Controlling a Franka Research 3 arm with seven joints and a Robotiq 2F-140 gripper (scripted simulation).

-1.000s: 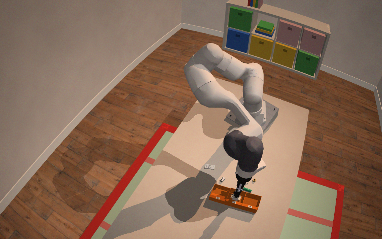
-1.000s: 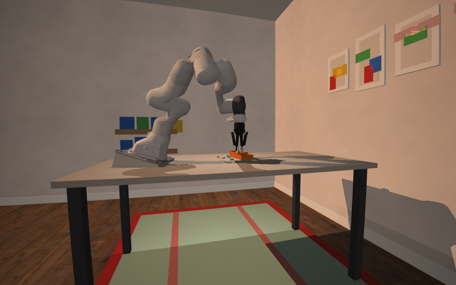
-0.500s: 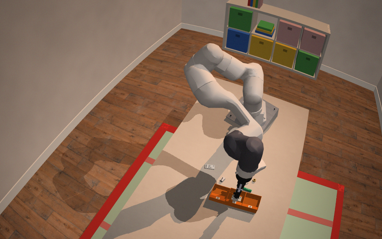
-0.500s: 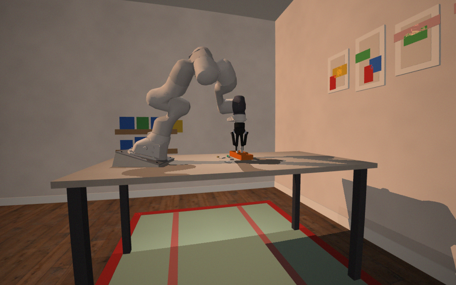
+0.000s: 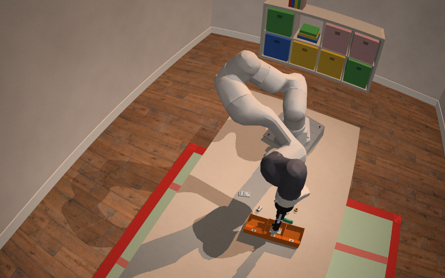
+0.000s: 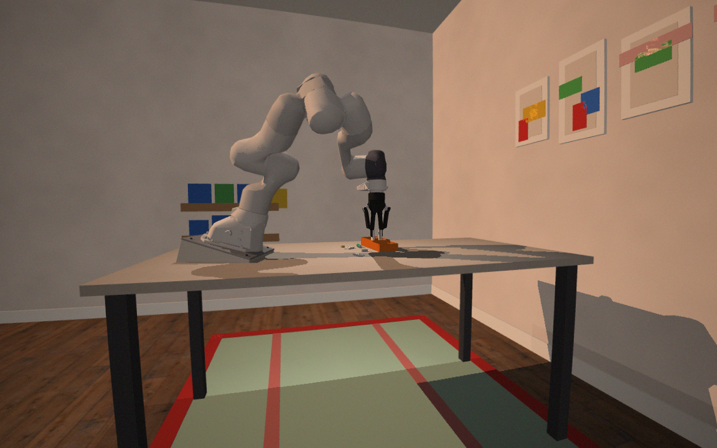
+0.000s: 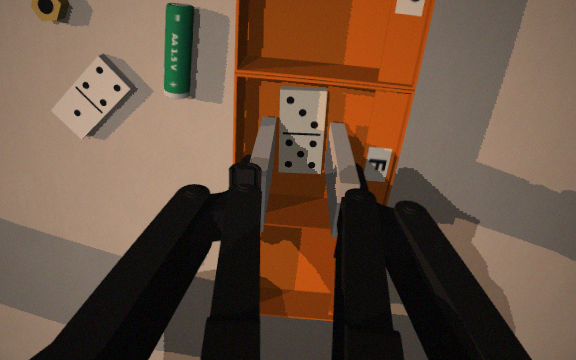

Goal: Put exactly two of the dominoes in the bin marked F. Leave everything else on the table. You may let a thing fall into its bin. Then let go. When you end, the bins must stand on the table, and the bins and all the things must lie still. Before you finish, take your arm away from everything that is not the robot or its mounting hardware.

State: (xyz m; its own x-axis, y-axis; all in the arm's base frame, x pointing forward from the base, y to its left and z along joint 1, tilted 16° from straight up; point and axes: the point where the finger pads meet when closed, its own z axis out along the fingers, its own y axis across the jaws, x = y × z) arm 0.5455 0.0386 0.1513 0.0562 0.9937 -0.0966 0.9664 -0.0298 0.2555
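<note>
Now: hand 3 cm above the orange three-compartment bin and 1 cm short of it. From my hand the other things lie so: brass nut: 14 cm behind, 7 cm to the left, 5 cm below; then green battery: 7 cm behind, 5 cm to the left, 4 cm below; then grey ribbed item: 9 cm to the right, 9 cm behind, 4 cm below.
</note>
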